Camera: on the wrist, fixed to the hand. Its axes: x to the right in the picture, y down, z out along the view.
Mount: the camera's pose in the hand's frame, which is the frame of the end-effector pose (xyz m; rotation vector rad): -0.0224 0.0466 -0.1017 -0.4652 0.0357 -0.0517
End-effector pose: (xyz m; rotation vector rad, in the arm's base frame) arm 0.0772 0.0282 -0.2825 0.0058 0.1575 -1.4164
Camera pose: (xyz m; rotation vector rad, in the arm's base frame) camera 0.1090 0.0674 -0.3848 -0.3586 0.5164 -1.4036
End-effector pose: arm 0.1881 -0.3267 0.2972 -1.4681 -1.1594 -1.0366
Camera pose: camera 0.2241 -0.4343 0.2853 -1.7726 -0.9729 -1.4303
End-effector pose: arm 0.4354 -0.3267 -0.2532 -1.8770 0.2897 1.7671
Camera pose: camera 0.4963 -0.4226 -0.2431 -2.2072 -0.1746 1.8830
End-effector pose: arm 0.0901 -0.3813 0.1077 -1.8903 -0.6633 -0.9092
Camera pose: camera 0.0792 -0.4945 0.0987 -2.2642 -0.5093 -1.2062
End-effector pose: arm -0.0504 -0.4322 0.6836 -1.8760 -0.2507 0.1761
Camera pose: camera -0.0431 -0.5454 0.6711 -2.3283 -0.3365 0.0497
